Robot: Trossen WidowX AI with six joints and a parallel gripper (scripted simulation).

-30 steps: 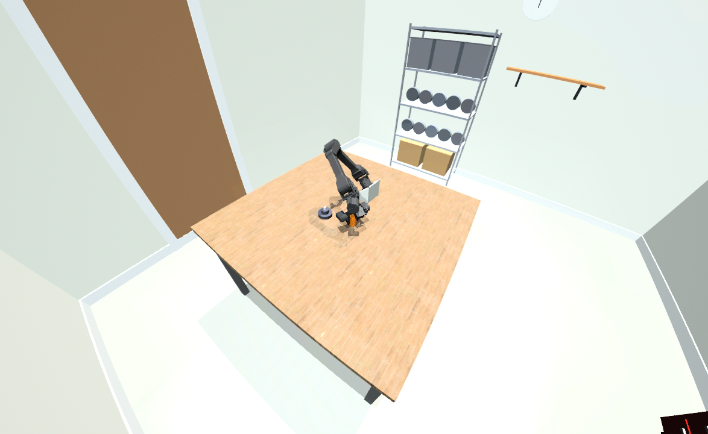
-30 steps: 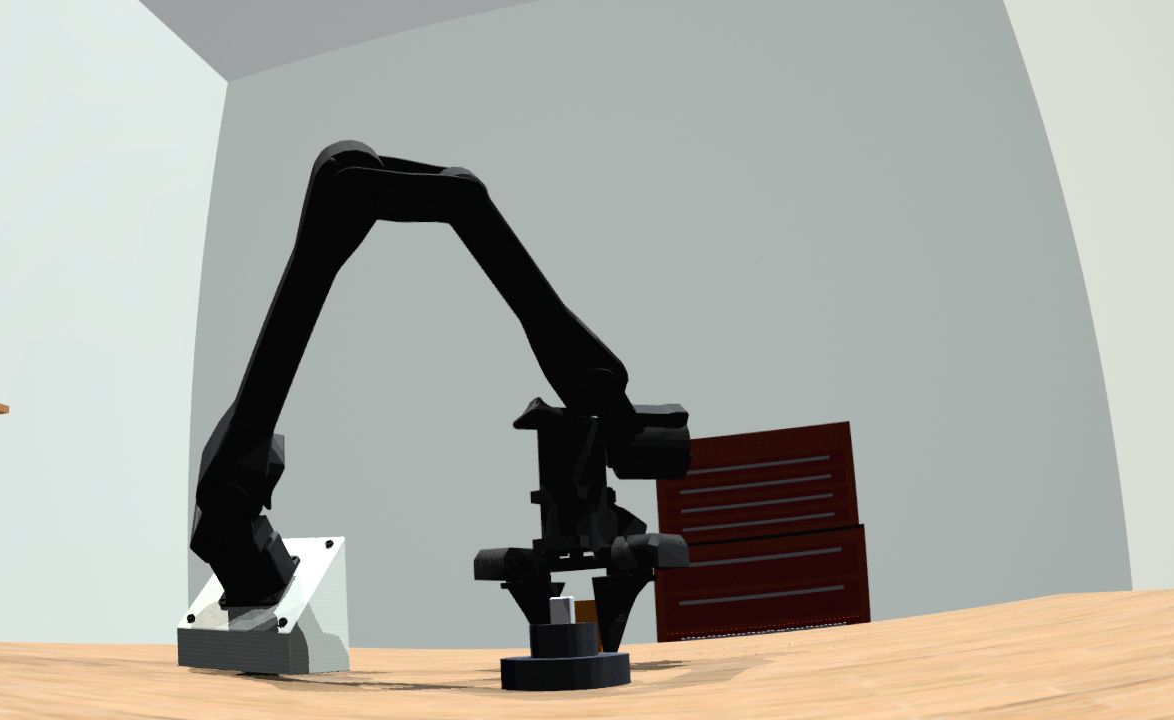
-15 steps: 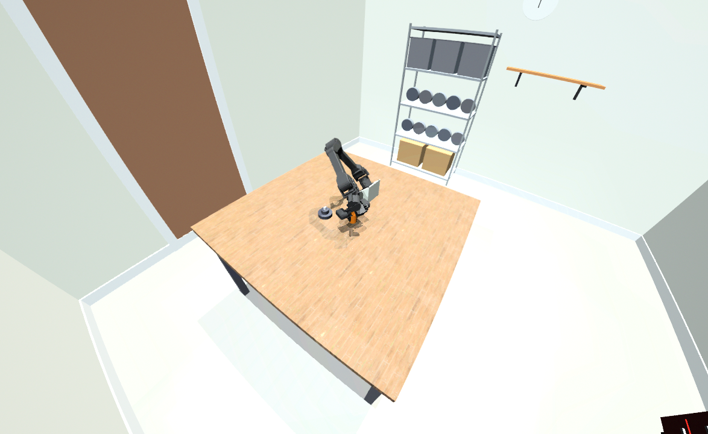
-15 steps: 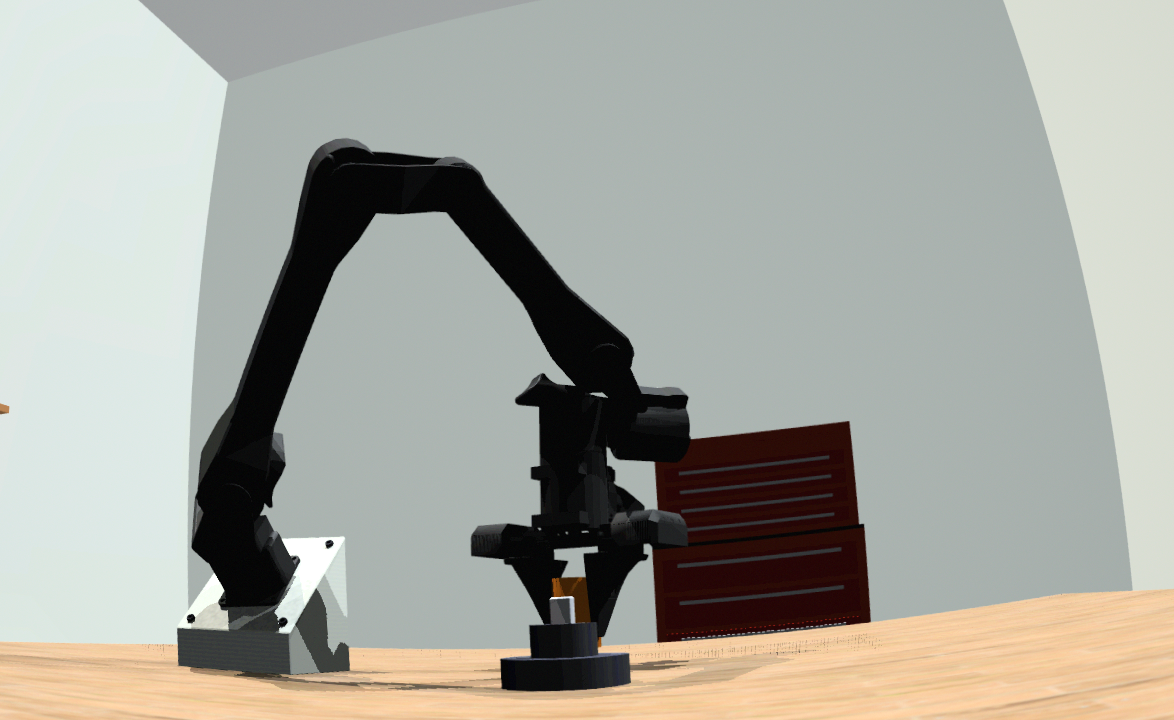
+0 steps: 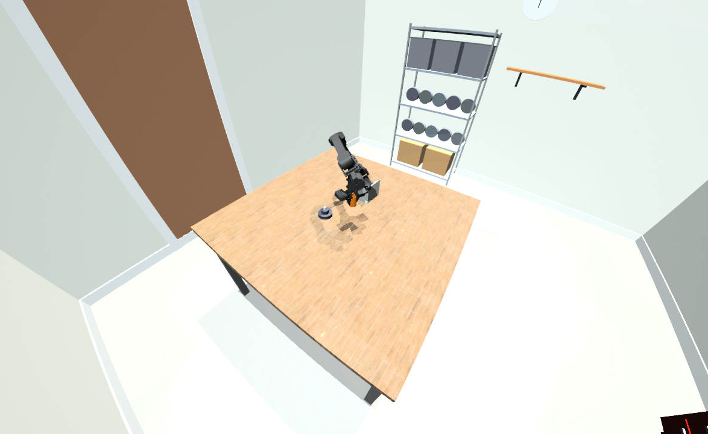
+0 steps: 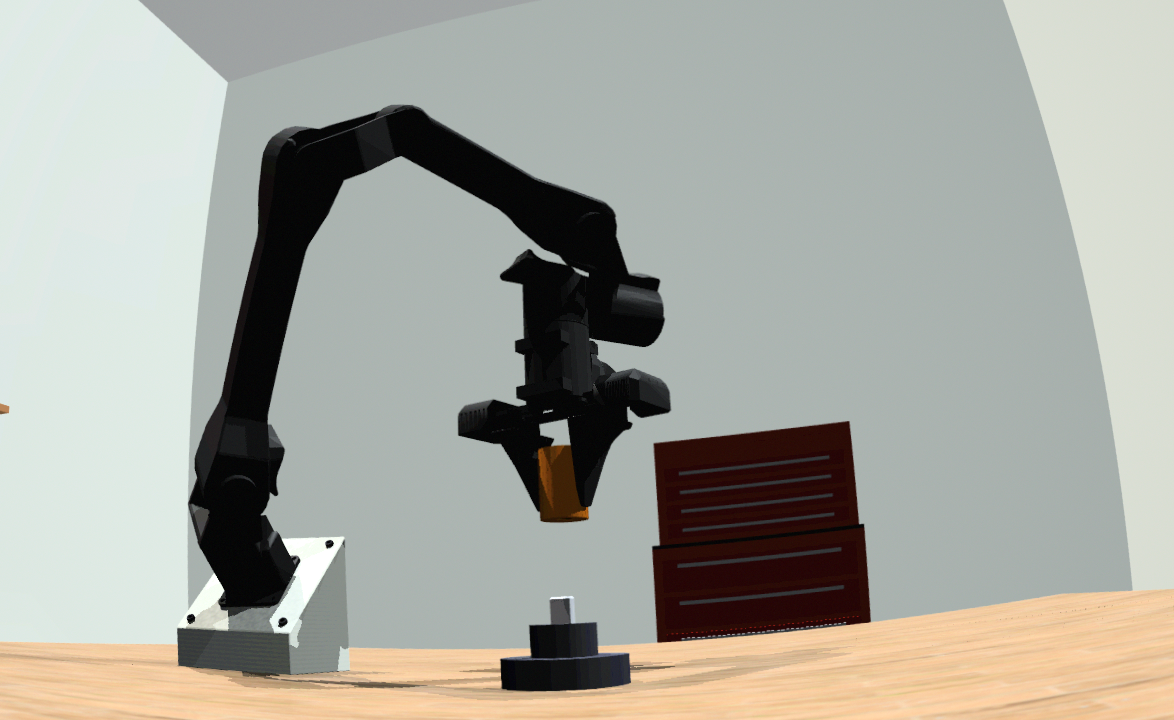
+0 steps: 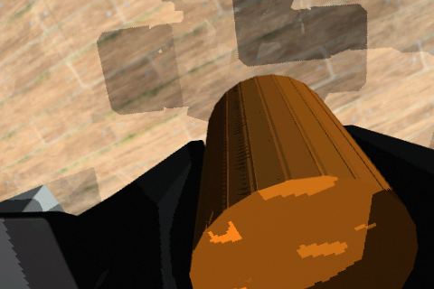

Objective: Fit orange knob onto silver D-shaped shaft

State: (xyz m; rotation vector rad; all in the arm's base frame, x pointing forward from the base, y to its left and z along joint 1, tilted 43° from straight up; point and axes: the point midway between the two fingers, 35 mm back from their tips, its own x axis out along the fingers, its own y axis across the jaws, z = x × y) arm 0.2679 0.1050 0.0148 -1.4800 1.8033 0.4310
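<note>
My gripper tip is 30 mm below the orange knob. Also, from my gripper tip: dark round pedestal 40 mm ahead, 160 mm to the right, 110 mm below.
</note>
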